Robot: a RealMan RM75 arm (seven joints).
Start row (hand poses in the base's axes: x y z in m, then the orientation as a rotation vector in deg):
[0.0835 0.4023 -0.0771 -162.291 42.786 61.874]
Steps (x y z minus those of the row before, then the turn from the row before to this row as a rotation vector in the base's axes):
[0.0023 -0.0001 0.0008 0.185 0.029 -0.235]
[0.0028 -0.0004 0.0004 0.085 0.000 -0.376]
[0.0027 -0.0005 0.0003 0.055 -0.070 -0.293]
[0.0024 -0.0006 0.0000 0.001 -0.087 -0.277]
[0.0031 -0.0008 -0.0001 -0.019 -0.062 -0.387]
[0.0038 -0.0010 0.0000 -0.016 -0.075 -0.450]
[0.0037 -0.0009 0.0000 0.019 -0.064 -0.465]
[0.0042 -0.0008 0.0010 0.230 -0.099 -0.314]
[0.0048 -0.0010 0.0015 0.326 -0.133 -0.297]
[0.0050 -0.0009 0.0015 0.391 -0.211 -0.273]
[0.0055 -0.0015 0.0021 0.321 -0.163 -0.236]
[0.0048 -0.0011 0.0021 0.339 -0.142 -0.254]
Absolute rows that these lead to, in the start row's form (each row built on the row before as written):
[0.0858 0.4022 -0.0763 -161.968 42.962 61.898]
[0.0886 0.4018 -0.0759 -161.640 43.398 61.852]
[0.0913 0.4013 -0.0756 -161.416 43.740 61.711]
[0.0937 0.4007 -0.0756 -161.252 44.099 61.542]
[0.0968 0.3999 -0.0757 -161.020 44.620 61.393]
[0.1006 0.3989 -0.0757 -160.744 45.219 61.215]
[0.1043 0.3980 -0.0757 -160.423 45.811 61.054]
[0.1085 0.3972 -0.0747 -160.045 46.039 60.884]
[0.1133 0.3962 -0.0732 -159.610 46.167 60.676]
[0.1183 0.3953 -0.0717 -159.162 46.205 60.364]
[0.1238 0.3938 -0.0696 -158.782 46.252 60.121]
[0.1286 0.3927 -0.0675 -158.369 46.311 59.908]

